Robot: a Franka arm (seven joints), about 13 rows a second.
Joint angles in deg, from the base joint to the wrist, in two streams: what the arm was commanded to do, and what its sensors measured. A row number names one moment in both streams.
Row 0, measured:
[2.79, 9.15, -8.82, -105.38, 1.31, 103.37, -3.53]
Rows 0 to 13, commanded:
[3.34, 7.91, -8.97, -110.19, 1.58, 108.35, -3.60]
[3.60, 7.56, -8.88, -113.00, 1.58, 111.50, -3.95]
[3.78, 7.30, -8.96, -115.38, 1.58, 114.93, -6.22]
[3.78, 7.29, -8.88, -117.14, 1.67, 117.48, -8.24]
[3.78, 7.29, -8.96, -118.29, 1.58, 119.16, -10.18]
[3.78, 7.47, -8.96, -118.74, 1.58, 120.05, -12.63]
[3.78, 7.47, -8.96, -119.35, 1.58, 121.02, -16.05]
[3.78, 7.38, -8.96, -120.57, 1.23, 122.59, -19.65]
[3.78, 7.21, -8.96, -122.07, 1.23, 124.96, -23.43]
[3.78, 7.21, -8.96, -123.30, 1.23, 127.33, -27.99]
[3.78, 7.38, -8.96, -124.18, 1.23, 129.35, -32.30]
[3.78, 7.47, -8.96, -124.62, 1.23, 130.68, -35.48]
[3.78, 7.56, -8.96, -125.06, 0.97, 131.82, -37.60]
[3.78, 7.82, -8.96, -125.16, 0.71, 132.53, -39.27]
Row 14, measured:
[3.30, 9.08, -8.57, -123.44, 1.25, 130.46, -35.15]
